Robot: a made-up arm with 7 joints. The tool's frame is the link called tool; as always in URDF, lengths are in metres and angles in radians. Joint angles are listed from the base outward.
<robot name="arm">
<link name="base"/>
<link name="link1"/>
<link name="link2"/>
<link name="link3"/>
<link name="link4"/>
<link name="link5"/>
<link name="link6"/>
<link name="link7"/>
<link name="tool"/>
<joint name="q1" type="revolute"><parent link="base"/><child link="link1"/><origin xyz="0 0 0.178" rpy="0 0 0"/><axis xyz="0 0 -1"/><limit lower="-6.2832" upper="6.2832"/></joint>
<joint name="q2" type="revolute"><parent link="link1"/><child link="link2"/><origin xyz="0 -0.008 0.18" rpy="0 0 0"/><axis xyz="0 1 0"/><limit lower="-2.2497" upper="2.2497"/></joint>
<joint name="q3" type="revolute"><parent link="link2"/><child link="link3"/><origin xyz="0 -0.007 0.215" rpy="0 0 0"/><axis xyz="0 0 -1"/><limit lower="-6.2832" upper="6.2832"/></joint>
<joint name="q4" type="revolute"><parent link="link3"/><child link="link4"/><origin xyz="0 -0.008 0.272" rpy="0 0 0"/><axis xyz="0 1 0"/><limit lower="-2.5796" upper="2.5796"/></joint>
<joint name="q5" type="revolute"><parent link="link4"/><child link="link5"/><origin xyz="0 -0.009 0.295" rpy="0 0 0"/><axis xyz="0 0 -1"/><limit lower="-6.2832" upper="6.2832"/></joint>
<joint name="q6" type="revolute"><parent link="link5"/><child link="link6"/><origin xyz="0 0 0.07" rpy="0 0 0"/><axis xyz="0 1 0"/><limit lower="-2.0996" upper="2.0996"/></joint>
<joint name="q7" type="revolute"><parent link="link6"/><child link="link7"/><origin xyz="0 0 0.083" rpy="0 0 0"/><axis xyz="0 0 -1"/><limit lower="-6.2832" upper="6.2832"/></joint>
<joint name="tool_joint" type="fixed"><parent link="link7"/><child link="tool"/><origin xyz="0 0 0" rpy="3.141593 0 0"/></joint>
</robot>
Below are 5 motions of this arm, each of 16 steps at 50 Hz.
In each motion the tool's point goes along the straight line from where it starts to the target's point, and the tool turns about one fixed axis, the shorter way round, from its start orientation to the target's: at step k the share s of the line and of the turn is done. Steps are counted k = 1, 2, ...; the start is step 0. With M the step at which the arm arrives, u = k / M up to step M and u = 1 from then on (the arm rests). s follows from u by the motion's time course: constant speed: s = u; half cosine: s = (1 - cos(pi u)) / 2; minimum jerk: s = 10 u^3 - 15 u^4 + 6 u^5.
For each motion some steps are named. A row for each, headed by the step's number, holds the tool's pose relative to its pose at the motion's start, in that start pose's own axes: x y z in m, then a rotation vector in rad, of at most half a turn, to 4 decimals.
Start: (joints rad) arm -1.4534 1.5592 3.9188 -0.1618 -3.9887 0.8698 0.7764
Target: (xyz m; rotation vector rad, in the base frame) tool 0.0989 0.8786 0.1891 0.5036 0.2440 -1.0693
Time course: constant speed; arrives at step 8
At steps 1, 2, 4, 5, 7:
1: 0.0003 -0.0081 -0.0050 -0.0075 -0.0051 -0.0064
2: 0.0006 -0.0162 -0.0100 -0.0149 -0.0102 -0.0129
4: 0.0011 -0.0324 -0.0199 -0.0298 -0.0204 -0.0258
5: 0.0014 -0.0405 -0.0249 -0.0373 -0.0255 -0.0322
7: 0.0020 -0.0567 -0.0349 -0.0522 -0.0356 -0.0451

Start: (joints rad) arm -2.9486 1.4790 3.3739 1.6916 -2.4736 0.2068 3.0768
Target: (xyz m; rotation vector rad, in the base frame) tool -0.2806 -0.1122 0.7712 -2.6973 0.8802 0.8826
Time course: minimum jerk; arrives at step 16
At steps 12, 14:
12: 0.1518 -0.0227 0.0376 -0.1237 -0.4726 -0.1247
14: 0.1666 -0.0249 0.0412 -0.1357 -0.5187 -0.1369

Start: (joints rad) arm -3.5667 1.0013 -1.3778 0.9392 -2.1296 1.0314 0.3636
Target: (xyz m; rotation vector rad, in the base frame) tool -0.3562 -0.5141 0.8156 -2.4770 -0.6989 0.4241
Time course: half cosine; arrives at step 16
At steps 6, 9, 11, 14, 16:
6: 0.0297 0.0232 -0.0138 0.1296 -0.0928 0.1623
9: 0.0574 0.0450 -0.0268 0.2509 -0.1796 0.3143
11: 0.0747 0.0585 -0.0348 0.3266 -0.2338 0.4091
14: 0.0924 0.0724 -0.0431 0.4039 -0.2891 0.5059
16: 0.0961 0.0753 -0.0448 0.4199 -0.3005 0.5259

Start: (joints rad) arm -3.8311 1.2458 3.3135 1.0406 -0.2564 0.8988 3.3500
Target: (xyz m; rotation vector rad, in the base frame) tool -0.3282 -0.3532 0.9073 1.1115 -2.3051 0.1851
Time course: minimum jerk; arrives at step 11
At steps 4, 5, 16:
4: -0.0052 -0.0028 0.0030 -0.0077 -0.0208 -0.0501
5: -0.0083 -0.0046 0.0049 -0.0125 -0.0337 -0.0811
16: -0.0201 -0.0111 0.0117 -0.0301 -0.0811 -0.1952

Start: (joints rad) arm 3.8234 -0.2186 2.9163 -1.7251 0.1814 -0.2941 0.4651
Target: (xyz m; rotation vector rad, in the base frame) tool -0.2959 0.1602 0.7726 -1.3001 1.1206 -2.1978
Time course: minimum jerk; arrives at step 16
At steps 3, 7, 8, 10, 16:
3: -0.0033 0.0007 -0.0007 0.0027 0.0001 0.0118
7: -0.0261 0.0055 -0.0053 0.0213 0.0006 0.0931
8: -0.0340 0.0072 -0.0069 0.0278 0.0008 0.1212
10: -0.0493 0.0104 -0.0100 0.0402 0.0012 0.1757
16: -0.0680 0.0143 -0.0139 0.0555 0.0016 0.2423

